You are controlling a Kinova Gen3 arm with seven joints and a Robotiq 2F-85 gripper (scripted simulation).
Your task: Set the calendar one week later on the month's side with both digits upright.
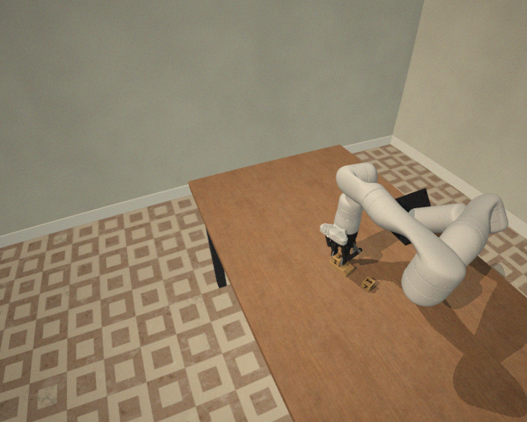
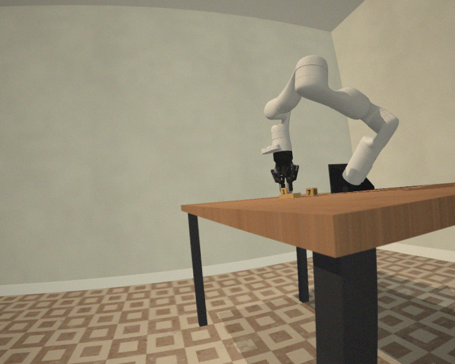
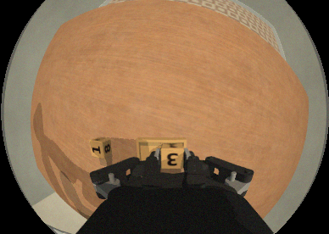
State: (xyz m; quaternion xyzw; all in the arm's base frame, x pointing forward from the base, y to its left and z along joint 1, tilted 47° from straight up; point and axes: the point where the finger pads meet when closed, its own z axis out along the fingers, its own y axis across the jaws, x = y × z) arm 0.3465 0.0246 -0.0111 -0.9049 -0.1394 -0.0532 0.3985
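My hand is 10 mm past the tray, 20 mm to the right of it and 30 mm above it.
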